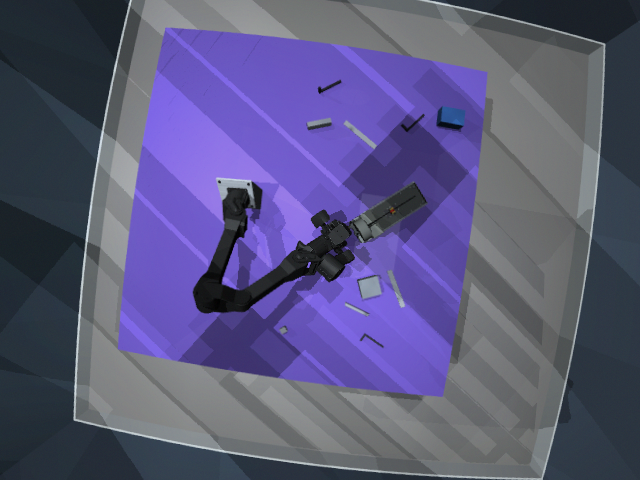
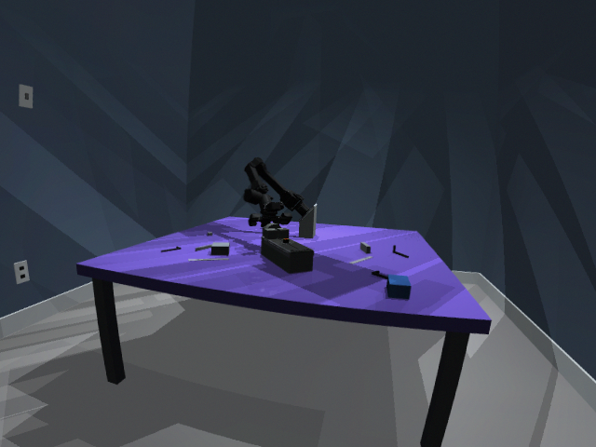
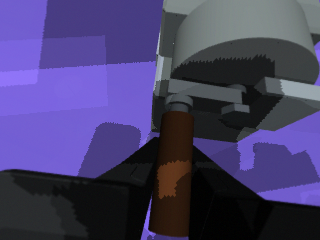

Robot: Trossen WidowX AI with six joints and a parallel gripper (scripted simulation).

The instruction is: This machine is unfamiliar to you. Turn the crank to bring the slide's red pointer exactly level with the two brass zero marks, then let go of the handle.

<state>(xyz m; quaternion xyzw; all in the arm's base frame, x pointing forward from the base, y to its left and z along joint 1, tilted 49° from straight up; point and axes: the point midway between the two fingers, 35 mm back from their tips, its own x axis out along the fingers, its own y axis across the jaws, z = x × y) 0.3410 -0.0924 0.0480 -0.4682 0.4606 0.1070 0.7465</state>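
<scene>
The red pointer is 150 mm ahead of my gripper tip, 70 mm to the left of it and 20 mm above it. The rest, counted from my gripper tip: dark block (380 mm to the left, 120 mm behind, 50 mm below); brown crank handle (20 mm above, 10 mm to the right, 10 mm behind); grey block (200 mm to the right, 110 mm ahead, 50 mm below).
</scene>
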